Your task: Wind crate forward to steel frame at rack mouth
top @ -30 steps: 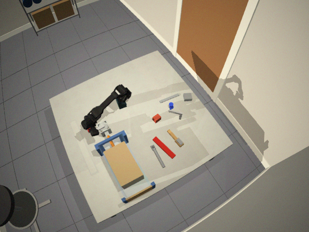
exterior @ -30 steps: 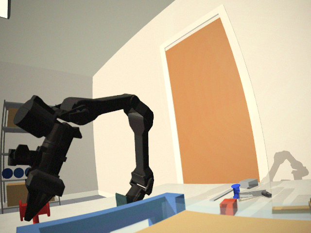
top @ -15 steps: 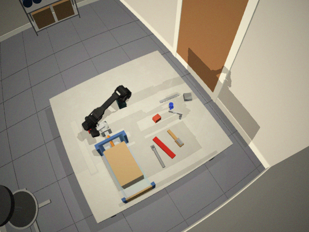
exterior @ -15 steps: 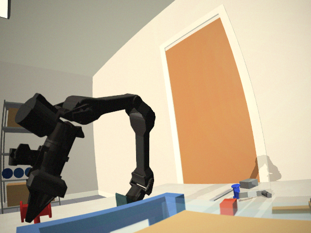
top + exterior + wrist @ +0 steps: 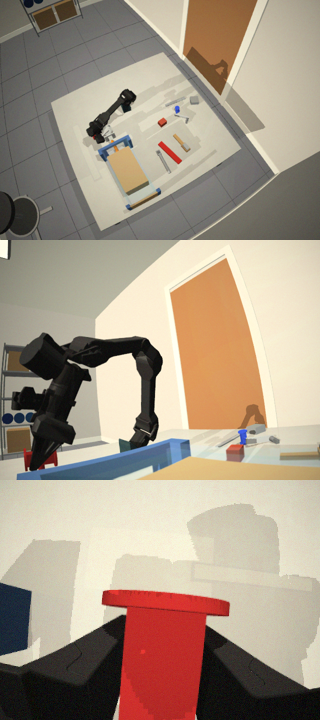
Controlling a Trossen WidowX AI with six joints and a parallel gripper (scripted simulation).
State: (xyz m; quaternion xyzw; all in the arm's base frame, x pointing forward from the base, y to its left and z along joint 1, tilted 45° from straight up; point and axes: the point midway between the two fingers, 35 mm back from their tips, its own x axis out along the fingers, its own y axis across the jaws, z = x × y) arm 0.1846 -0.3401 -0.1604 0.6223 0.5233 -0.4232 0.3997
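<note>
Right now my gripper tip is 100 mm to the right of the winch, 100 mm above it and 50 mm past it. The rest, counted from my gripper tip: red bar (450 mm to the left, 370 mm ahead, 120 mm below); wooden brush (580 mm to the left, 360 mm ahead, 110 mm below); red grip (20 mm to the left).
</note>
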